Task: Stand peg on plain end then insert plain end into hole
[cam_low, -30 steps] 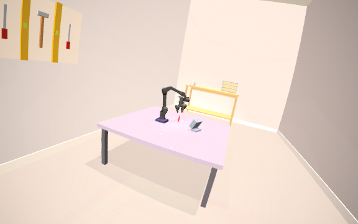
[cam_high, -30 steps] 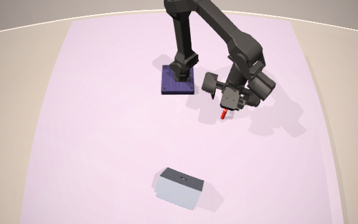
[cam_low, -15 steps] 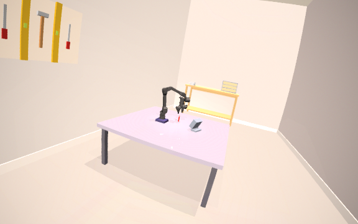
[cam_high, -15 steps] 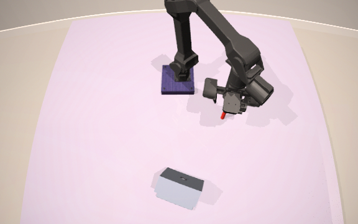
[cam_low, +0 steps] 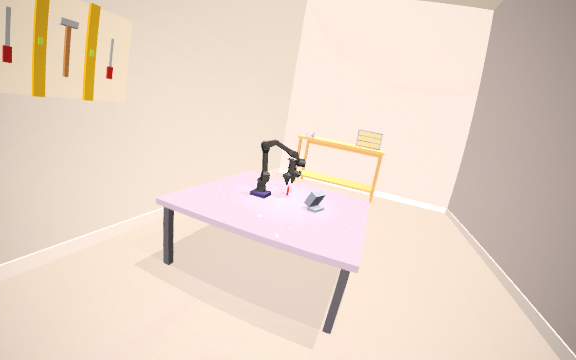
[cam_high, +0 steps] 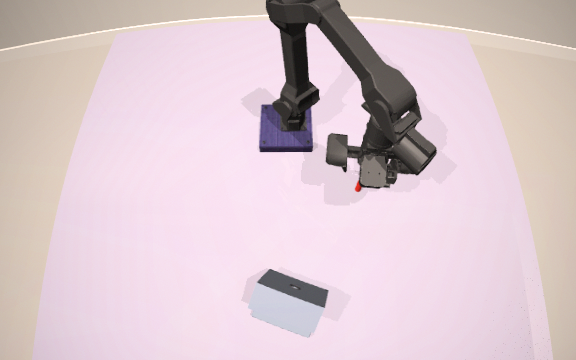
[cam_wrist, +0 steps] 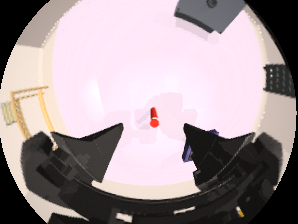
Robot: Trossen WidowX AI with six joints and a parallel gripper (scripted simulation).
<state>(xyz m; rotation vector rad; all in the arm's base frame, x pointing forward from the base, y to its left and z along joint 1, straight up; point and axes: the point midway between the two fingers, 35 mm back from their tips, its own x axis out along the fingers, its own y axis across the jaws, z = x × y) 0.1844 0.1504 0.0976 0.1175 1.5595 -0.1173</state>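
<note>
Right now my gripper tip is 4 cm above the peg. Round my gripper tip: grey sloped panel (26 cm ahead, 17 cm to the right, 1 cm below).
</note>
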